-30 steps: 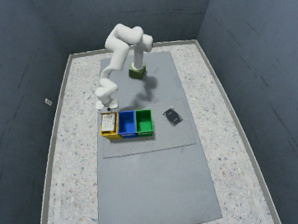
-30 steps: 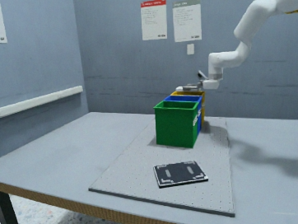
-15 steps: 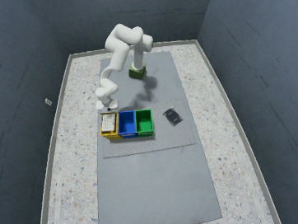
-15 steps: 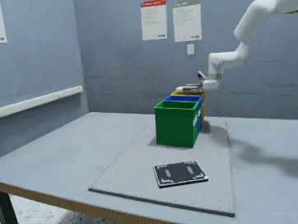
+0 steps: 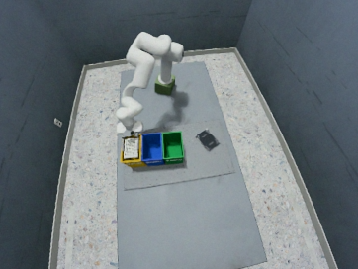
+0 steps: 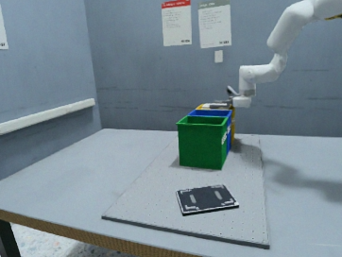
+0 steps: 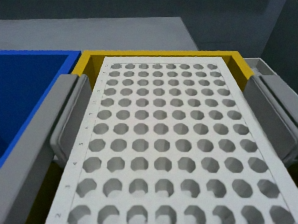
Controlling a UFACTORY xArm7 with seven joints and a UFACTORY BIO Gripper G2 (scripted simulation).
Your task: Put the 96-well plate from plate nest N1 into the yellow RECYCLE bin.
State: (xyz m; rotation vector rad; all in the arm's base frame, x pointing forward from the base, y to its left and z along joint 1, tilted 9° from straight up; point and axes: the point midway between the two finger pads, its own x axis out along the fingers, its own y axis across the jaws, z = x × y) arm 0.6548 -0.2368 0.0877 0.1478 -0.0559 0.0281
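The white 96-well plate lies 10 mm below my hand. From my hand the other things lie so: blue bin (130 mm to the left, 100 mm below); green bin (10 mm behind, 270 mm to the left, 100 mm below); yellow bin (100 mm below).
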